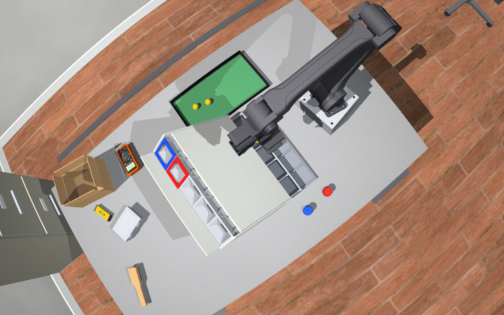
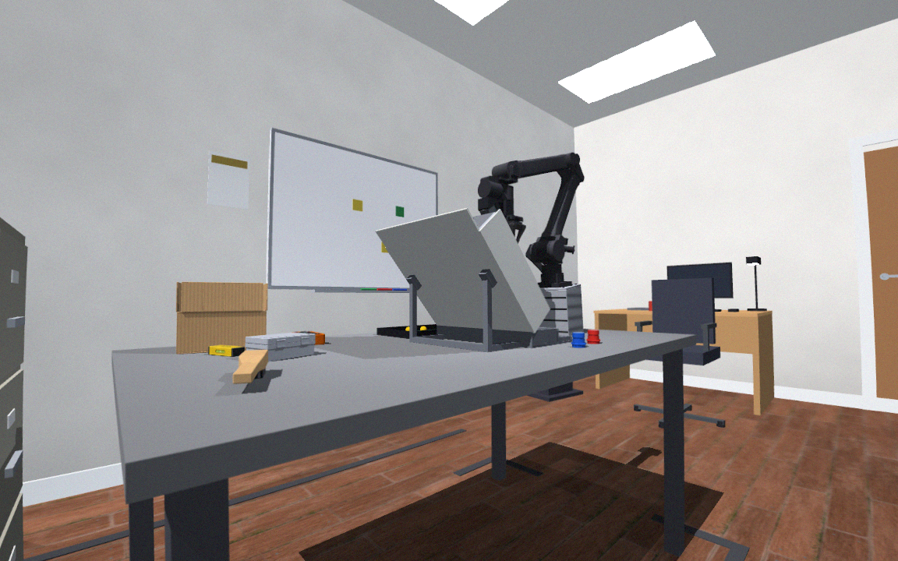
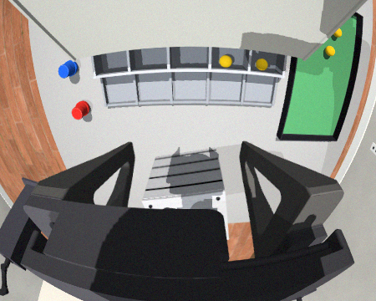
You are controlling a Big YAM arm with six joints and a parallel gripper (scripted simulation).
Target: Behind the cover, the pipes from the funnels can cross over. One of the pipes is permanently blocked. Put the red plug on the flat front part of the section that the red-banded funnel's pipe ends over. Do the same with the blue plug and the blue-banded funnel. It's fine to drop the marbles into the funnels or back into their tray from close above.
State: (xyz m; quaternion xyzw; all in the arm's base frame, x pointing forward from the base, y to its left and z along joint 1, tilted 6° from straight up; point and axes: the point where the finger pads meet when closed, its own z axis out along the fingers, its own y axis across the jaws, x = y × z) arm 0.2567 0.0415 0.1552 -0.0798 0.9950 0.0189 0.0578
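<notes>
The green tray lies 8 cm ahead of my hand, 32 cm to the right of it and 29 cm below it. Round my hand: multimeter 56 cm ahead, 26 cm to the right, 28 cm below; then sloped cover 14 cm ahead, 2 cm to the left, 9 cm below; then grey case 68 cm ahead, 1 cm to the right, 27 cm below.
</notes>
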